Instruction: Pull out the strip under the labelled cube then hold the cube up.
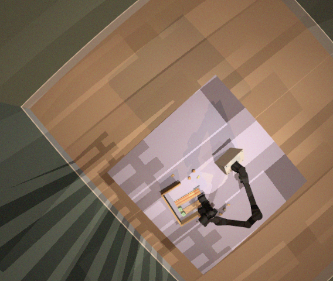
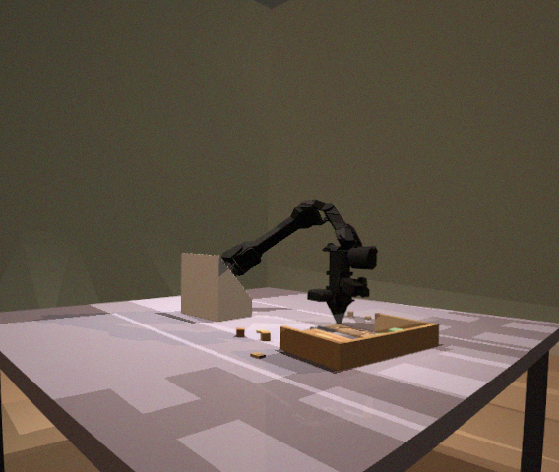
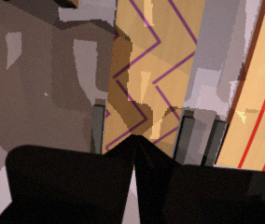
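My gripper tip is now 90 mm short of the purple zigzag strip, 20 mm to the left of it and 10 mm above it.
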